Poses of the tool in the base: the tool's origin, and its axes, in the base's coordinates. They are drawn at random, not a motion.
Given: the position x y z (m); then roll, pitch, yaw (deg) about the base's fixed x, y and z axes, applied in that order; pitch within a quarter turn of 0, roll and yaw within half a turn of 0.
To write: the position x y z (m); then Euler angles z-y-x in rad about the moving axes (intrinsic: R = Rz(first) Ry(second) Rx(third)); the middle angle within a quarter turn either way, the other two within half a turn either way. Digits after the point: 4 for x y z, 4 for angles.
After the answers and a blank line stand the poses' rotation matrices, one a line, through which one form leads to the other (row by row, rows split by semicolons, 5 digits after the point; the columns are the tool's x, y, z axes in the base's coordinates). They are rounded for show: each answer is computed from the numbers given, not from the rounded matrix.
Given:
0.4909 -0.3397 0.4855 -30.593 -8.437 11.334
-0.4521 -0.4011 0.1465 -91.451 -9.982 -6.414
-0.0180 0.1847 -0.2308 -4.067 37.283 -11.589
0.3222 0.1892 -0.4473 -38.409 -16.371 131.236
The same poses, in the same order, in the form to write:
0.4909 -0.3397 0.4855 0.1978 -0.1473 -0.5339
-0.4521 -0.4011 0.1465 -0.1119 -0.1742 -1.5961
-0.0180 0.1847 -0.2308 -0.2023 0.6507 -0.0710
0.3222 0.1892 -0.4473 2.2905 -0.2857 -0.6704

0.96989 -0.09596 -0.22386; 0.19440 0.85869 0.47419; 0.14672 -0.50343 0.85149
0.97870 0.16937 0.11604; -0.11002 -0.04452 0.99293; 0.17334 -0.98455 -0.02494
0.77943 0.15830 0.60616; -0.15984 0.98578 -0.05191; -0.60575 -0.05643 0.79365
-0.63244 -0.70469 -0.32161; 0.72151 -0.38483 -0.57561; 0.28186 -0.59608 0.75183

